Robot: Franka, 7 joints.
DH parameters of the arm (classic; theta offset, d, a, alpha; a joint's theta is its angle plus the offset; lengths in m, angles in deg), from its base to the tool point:
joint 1: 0 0.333 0 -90
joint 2: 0 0 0 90
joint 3: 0 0.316 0.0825 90
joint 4: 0 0 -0.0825 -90
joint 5: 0 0.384 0 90
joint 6: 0 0 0.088 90
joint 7: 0 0.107 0 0
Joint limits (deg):
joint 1: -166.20..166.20
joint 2: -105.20..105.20
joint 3: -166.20..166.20
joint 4: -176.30..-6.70
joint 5: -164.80..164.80
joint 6: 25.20..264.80
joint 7: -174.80..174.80
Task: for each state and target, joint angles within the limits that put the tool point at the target. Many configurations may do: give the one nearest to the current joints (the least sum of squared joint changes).
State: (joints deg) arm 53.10 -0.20 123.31 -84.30 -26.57 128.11 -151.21
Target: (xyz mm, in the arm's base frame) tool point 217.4 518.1 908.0
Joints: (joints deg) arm 7.35 35.95 104.47 -58.73 -28.15 126.85 -151.21
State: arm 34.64 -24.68 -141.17 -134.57 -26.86 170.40 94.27
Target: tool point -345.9 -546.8 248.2
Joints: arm 27.89 -34.61 -150.54 -113.59 -24.26 171.16 94.27
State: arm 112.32 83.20 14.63 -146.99 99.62 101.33 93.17
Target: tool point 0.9 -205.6 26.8
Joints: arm 122.09 99.13 5.94 -160.29 98.57 108.01 93.17
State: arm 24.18 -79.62 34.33 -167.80 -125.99 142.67 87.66
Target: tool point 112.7 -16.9 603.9
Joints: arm 4.33 -105.20 10.41 -176.30 -111.76 109.24 87.66
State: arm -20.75 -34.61 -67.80 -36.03 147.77 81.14 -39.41
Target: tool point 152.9 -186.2 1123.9
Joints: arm -9.74 0.19 -56.85 -37.61 144.76 87.27 -39.41
